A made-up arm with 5 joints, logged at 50 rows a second.
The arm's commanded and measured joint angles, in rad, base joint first. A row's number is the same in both.
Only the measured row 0 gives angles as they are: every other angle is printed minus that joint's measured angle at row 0.
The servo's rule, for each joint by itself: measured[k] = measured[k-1] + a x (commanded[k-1-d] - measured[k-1]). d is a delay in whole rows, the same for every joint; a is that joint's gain. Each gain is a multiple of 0.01, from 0.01 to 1. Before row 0 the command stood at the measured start. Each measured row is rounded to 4 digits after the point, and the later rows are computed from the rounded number. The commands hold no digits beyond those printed.
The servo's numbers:
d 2
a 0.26 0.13 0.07 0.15 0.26
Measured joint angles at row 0: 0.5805 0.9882 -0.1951 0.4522 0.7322
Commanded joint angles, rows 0 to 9: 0.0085 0.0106 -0.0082 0.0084 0.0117; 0.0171 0.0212 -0.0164 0.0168 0.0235; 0.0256 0.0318 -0.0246 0.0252 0.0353; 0.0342 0.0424 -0.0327 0.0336 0.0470; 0.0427 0.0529 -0.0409 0.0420 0.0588; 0.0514 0.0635 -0.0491 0.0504 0.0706; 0.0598 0.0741 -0.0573 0.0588 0.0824; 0.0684 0.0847 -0.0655 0.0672 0.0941; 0.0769 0.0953 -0.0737 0.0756 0.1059; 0.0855 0.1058 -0.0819 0.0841 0.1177
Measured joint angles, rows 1 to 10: 0.0000 0.0000 0.0000 0.0000 0.0000; 0.0000 0.0000 0.0000 0.0000 0.0000; 0.0022 0.0014 -0.0006 0.0013 0.0030; 0.0061 0.0040 -0.0017 0.0036 0.0083; 0.0112 0.0076 -0.0033 0.0068 0.0153; 0.0172 0.0121 -0.0054 0.0108 0.0235; 0.0238 0.0174 -0.0079 0.0155 0.0327; 0.0310 0.0234 -0.0108 0.0207 0.0426; 0.0385 0.0300 -0.0141 0.0264 0.0529; 0.0463 0.0371 -0.0177 0.0325 0.0636
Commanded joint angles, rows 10 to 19: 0.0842 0.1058 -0.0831 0.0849 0.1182; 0.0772 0.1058 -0.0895 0.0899 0.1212; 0.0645 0.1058 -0.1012 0.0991 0.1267; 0.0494 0.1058 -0.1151 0.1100 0.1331; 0.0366 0.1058 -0.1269 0.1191 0.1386; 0.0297 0.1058 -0.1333 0.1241 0.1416; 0.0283 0.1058 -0.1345 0.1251 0.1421; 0.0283 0.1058 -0.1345 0.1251 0.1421; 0.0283 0.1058 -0.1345 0.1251 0.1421; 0.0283 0.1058 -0.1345 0.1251 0.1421
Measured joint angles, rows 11 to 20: 0.0543 0.0447 -0.0216 0.0390 0.0746; 0.0624 0.0526 -0.0258 0.0458 0.0858; 0.0681 0.0595 -0.0298 0.0517 0.0942; 0.0705 0.0655 -0.0340 0.0574 0.1012; 0.0689 0.0707 -0.0387 0.0637 0.1078; 0.0638 0.0753 -0.0440 0.0706 0.1144; 0.0567 0.0793 -0.0498 0.0779 0.1207; 0.0497 0.0827 -0.0556 0.0848 0.1261; 0.0441 0.0857 -0.0611 0.0908 0.1303; 0.0400 0.0883 -0.0662 0.0959 0.1334
